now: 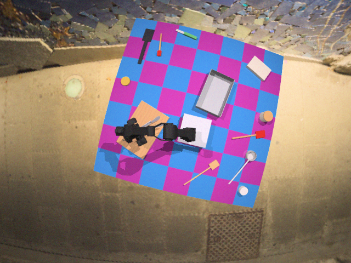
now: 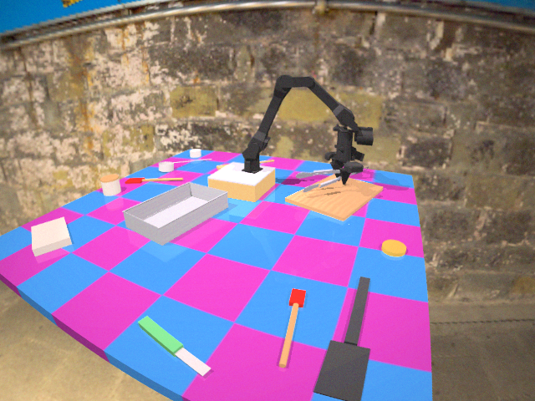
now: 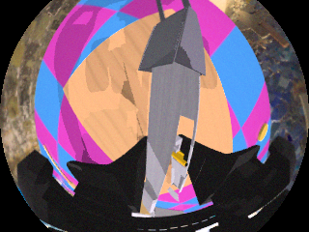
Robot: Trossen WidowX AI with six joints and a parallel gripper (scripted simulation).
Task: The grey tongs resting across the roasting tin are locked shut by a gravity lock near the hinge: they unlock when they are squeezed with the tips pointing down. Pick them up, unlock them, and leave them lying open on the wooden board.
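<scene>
Right now the wooden board is 20 mm ahead of my gripper tip and 40 mm below it. From my gripper tip the other things lie so: black spatula 660 mm ahead, 240 mm to the left, 40 mm below; yellow disc 310 mm ahead, 260 mm to the left, 40 mm below; grey roasting tin 460 mm ahead, 400 mm to the right, 20 mm below.
</scene>
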